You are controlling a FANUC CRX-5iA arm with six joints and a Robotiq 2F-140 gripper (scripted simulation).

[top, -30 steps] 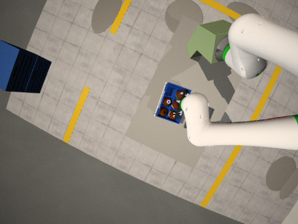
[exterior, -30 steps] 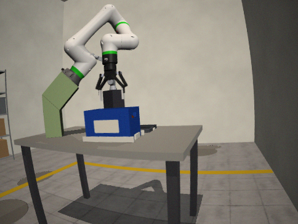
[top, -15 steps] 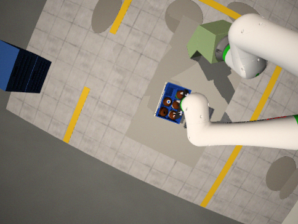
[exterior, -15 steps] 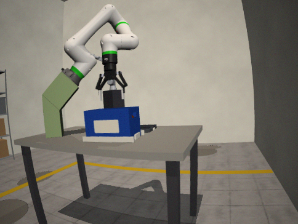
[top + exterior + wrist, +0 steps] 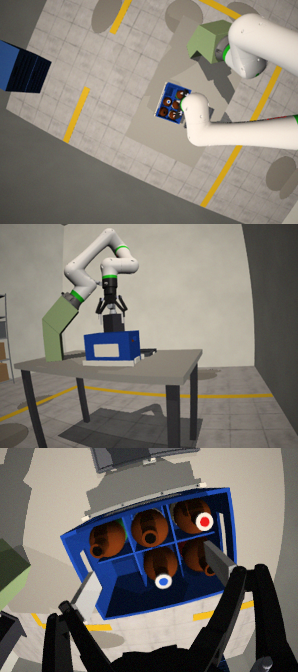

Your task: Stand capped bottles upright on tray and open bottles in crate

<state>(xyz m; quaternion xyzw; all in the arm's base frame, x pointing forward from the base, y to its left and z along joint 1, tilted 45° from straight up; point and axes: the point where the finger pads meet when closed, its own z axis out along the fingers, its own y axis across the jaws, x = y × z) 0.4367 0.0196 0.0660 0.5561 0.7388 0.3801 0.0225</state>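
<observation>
Right now my hand is 150 mm above the bottle, 60 mm to the left of it and 40 mm short of it. Also, from my hand: crate: 150 mm below, 20 mm to the right, 20 mm ahead; tray: 260 mm to the left, 220 mm below, 60 mm behind.
</observation>
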